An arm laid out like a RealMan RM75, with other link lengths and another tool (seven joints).
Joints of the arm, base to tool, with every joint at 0 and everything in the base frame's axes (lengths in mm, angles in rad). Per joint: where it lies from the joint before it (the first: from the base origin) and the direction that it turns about. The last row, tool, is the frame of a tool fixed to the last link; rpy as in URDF.
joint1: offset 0 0 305.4 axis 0 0 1
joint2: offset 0 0 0 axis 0 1 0
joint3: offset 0 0 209.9 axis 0 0 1
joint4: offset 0 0 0 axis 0 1 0
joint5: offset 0 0 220.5 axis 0 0 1
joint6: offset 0 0 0 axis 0 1 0
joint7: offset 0 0 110.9 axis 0 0 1
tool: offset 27 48 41 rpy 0 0.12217 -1.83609
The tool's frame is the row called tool.
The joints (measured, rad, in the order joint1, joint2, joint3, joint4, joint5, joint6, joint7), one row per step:
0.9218 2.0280 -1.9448 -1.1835 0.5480 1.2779 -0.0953
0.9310 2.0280 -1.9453 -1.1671 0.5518 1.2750 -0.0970
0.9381 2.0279 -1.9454 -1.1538 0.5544 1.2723 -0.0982
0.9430 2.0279 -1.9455 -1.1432 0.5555 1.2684 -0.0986
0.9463 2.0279 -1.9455 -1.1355 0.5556 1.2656 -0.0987
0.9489 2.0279 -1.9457 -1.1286 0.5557 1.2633 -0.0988
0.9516 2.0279 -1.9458 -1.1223 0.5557 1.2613 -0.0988
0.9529 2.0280 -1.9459 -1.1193 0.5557 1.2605 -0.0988
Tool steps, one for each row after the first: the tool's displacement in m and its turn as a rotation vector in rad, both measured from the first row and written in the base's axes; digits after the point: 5 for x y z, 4 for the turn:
0.00093 0.00116 -0.00065 -0.0014 -0.0052 -0.0031
0.00178 0.00224 -0.00109 -0.0018 -0.0093 -0.0058
0.00257 0.00332 -0.00152 -0.0006 -0.0118 -0.0078
0.00327 0.00417 -0.00178 0.0008 -0.0139 -0.0093
0.00405 0.00485 -0.00202 0.0019 -0.0161 -0.0110
0.00468 0.00551 -0.00221 0.0030 -0.0182 -0.0124
0.00497 0.00578 -0.00232 0.0034 -0.0193 -0.0131

